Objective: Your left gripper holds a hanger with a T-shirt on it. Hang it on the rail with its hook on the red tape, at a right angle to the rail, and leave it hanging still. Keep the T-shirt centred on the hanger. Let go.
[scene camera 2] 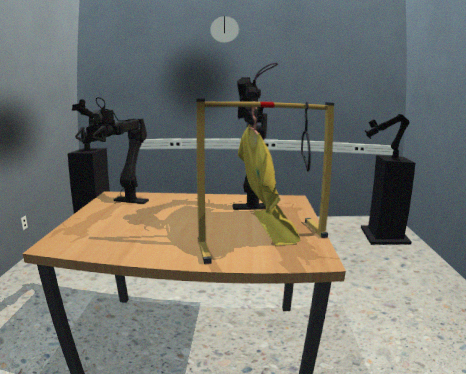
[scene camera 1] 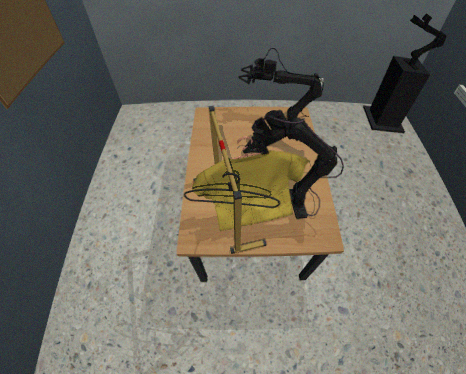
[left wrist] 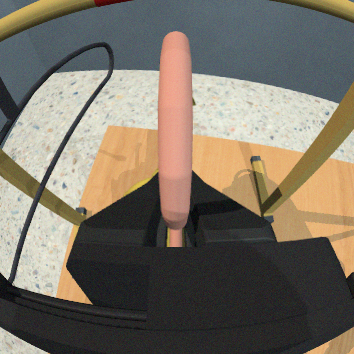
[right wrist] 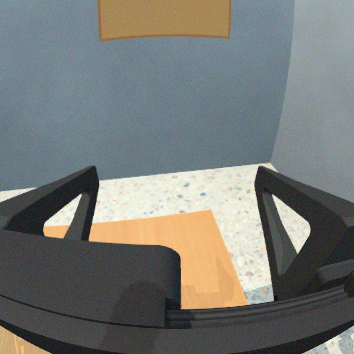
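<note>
My left gripper (scene camera 1: pixel 250 149) (scene camera 2: pixel 253 123) is shut on the pink hanger just below its hook (scene camera 1: pixel 244 140) (scene camera 2: pixel 253 114) (left wrist: pixel 175 125). The hook stands upright, apart from the rail (scene camera 1: pixel 228 165) (scene camera 2: pixel 225 104) on the arms' side. In scene camera 2 it is a little left of the red tape (scene camera 1: pixel 222 145) (scene camera 2: pixel 267 104) (left wrist: pixel 112 2). The yellow T-shirt (scene camera 1: pixel 265 180) (scene camera 2: pixel 262 167) hangs below, nearly edge-on in scene camera 2, roughly across the rail's direction. The hanger's shoulders are hidden, so centring cannot be told. My right gripper (scene camera 1: pixel 241 74) (scene camera 2: pixel 88 135) (right wrist: pixel 176 174) is open and empty, far from the T-shirt.
A black hanger (scene camera 1: pixel 279 202) (scene camera 2: pixel 306 120) (left wrist: pixel 60 155) hangs on the rail near one end, right of the tape in scene camera 2. The rail's posts (scene camera 1: pixel 238 222) (scene camera 2: pixel 201 175) stand on the wooden table (scene camera 1: pixel 200 245) (scene camera 2: pixel 90 250).
</note>
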